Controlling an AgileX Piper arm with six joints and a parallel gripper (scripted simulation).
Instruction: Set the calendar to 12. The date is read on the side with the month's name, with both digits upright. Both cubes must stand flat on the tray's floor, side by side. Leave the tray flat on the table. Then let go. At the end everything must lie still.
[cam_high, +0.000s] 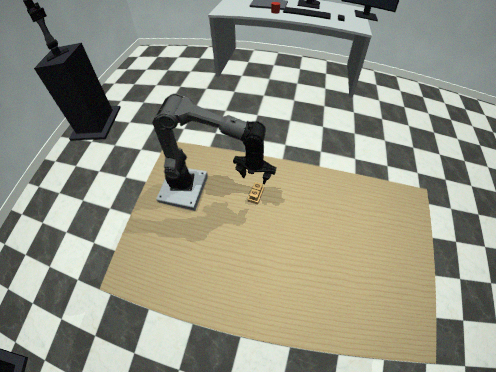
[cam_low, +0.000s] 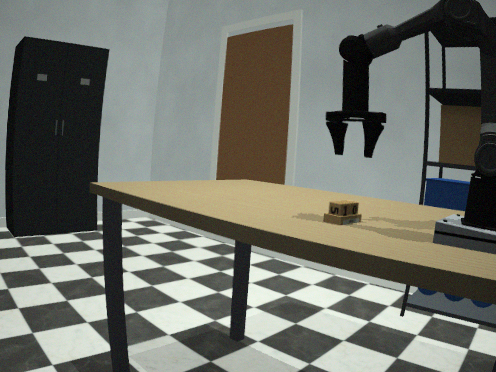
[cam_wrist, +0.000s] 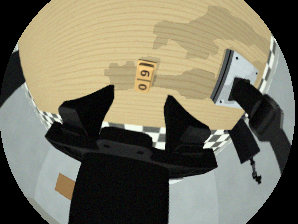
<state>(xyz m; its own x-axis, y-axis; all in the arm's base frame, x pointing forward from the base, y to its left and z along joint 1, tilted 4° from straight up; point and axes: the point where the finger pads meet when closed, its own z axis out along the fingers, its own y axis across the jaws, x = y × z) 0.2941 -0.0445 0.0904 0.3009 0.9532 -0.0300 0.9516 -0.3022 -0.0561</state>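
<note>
My hand is 13 cm above the wooden tray and 2 cm to the right of it.
</note>
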